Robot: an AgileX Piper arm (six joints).
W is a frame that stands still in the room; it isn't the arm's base.
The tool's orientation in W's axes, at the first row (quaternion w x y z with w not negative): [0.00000 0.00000 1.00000 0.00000]
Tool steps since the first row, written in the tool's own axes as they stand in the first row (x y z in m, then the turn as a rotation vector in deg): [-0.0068 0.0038 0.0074 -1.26 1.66 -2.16]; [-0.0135 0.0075 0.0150 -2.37 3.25 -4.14]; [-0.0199 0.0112 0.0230 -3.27 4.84 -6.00]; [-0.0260 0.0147 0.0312 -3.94 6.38 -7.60]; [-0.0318 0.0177 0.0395 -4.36 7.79 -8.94]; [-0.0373 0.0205 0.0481 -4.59 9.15 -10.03]
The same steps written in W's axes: [0.0068 0.0038 -0.0074 1.26 1.66 2.16]; [0.0135 0.0075 -0.0150 2.37 3.25 4.14]; [0.0199 0.0112 -0.0230 3.27 4.84 6.00]; [0.0260 0.0147 -0.0312 3.94 6.38 7.60]; [0.0318 0.0177 -0.0395 4.36 7.79 8.94]; [0.0373 0.0205 -0.0481 4.59 9.15 10.03]
